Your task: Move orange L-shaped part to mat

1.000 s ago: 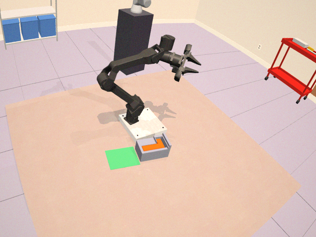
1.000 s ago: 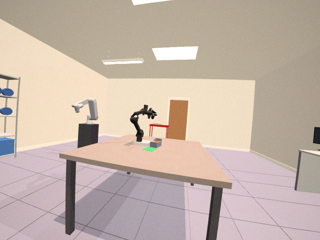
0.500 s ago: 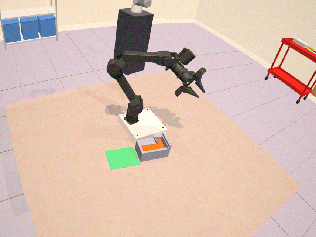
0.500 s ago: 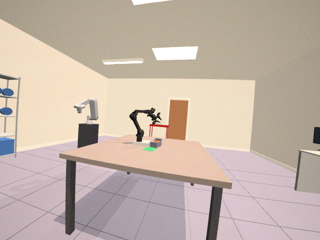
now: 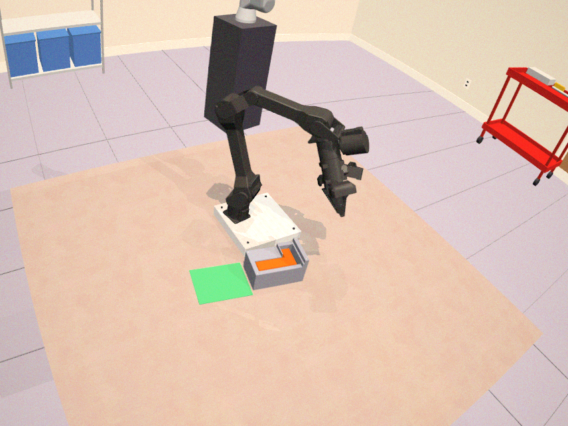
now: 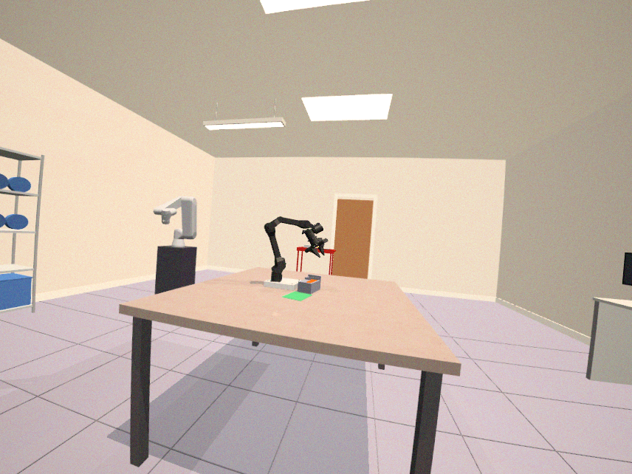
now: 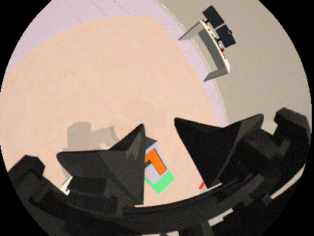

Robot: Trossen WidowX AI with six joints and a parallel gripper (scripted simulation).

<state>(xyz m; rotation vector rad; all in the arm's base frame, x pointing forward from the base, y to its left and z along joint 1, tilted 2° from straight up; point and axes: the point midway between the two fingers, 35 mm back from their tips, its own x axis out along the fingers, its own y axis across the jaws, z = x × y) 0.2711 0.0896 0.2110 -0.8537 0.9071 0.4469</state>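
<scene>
Right now my gripper tip is 16 cm above the orange L-shaped part, 13 cm to the left of it and 6 cm past it. The rest, counted from my gripper tip: green mat: 28 cm to the right, 22 cm below, 13 cm behind.
</scene>
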